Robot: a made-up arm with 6 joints. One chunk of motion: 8 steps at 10 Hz.
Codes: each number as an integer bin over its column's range. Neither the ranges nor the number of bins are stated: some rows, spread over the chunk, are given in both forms.
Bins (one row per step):
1: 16 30 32 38 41 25
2: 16 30 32 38 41 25
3: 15 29 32 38 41 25
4: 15 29 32 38 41 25
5: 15 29 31 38 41 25
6: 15 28 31 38 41 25
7: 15 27 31 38 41 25
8: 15 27 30 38 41 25
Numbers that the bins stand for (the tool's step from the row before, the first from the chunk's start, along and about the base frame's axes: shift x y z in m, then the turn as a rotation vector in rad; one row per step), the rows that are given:
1: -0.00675 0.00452 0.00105 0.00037 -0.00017 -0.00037
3: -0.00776 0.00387 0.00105 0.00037 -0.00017 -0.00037
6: -0.00776 0.00322 -0.00005 0.00037 -0.00017 -0.00037
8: -0.00776 0.00257 -0.00114 0.00037 -0.00017 -0.00037
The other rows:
2: -0.00675 0.00452 0.00105 0.00037 -0.00017 -0.00037
4: -0.00776 0.00387 0.00105 0.00037 -0.00017 -0.00037
5: -0.00776 0.00387 -0.00005 0.00037 -0.00017 -0.00037
7: -0.00776 0.00257 -0.00005 0.00037 -0.00017 -0.00037

